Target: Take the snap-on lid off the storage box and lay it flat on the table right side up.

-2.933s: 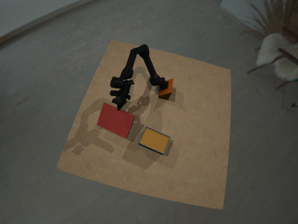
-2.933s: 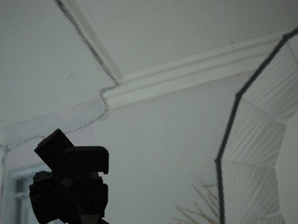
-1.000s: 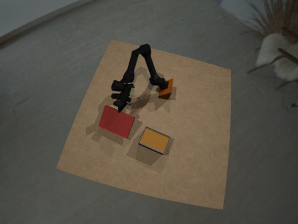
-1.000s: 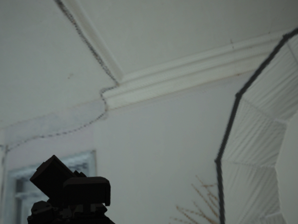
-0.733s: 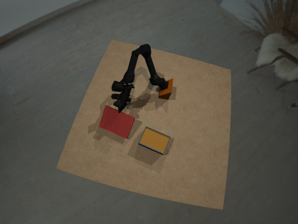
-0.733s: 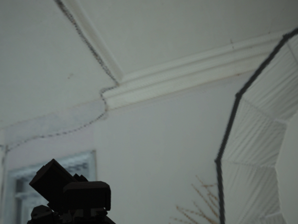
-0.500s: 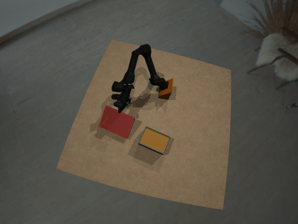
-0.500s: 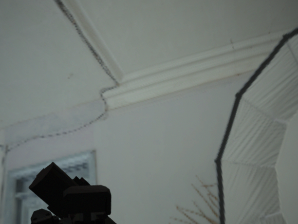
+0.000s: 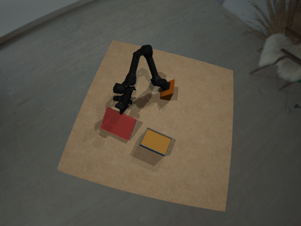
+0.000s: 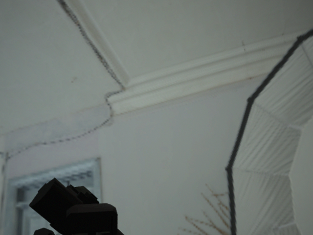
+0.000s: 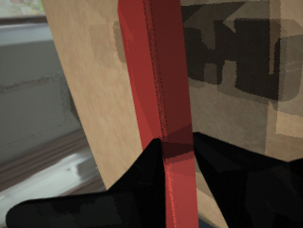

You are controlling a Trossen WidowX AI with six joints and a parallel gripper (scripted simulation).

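My gripper tip is 70 mm short of the red lid, 40 mm above it and 10 mm to the left of it. The rest, counted from my gripper tip: storage box 290 mm to the left, 140 mm ahead, 50 mm below.
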